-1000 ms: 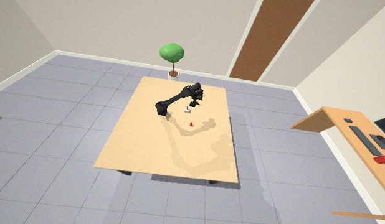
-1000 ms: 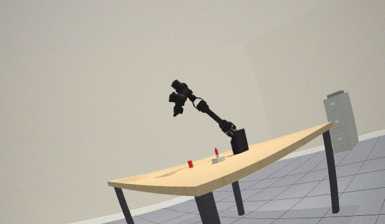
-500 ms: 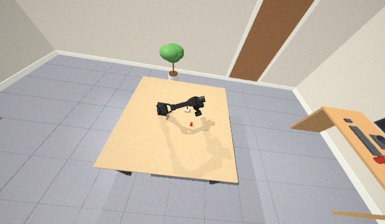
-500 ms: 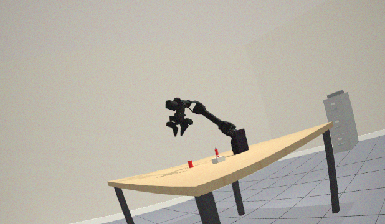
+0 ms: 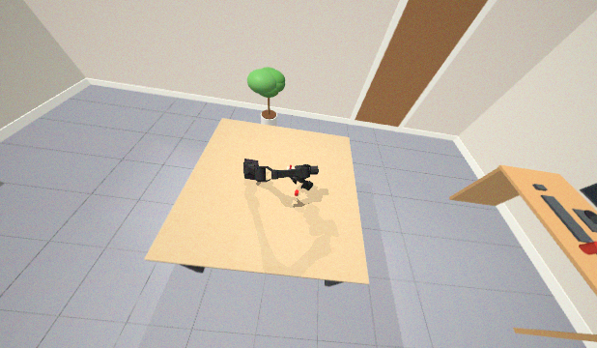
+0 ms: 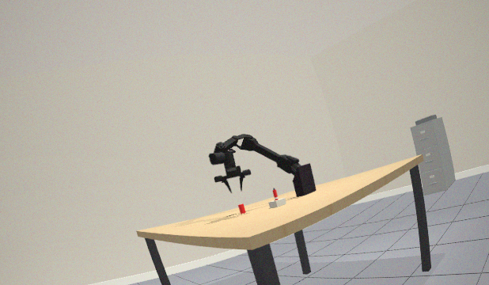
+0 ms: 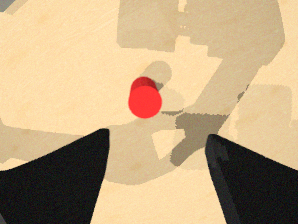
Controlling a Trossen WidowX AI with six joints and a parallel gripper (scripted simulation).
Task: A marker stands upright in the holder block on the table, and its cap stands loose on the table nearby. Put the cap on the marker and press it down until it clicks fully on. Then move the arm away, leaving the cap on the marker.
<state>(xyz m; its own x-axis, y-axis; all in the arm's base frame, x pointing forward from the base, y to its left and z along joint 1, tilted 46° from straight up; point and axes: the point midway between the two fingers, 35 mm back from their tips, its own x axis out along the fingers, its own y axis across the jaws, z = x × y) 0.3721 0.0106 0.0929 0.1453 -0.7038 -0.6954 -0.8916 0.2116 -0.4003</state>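
Now: the red cap 90 mm below my gripper tip. From my gripper tip the other things lie so: white holder block: 190 mm to the left, 100 mm below, 100 mm behind.
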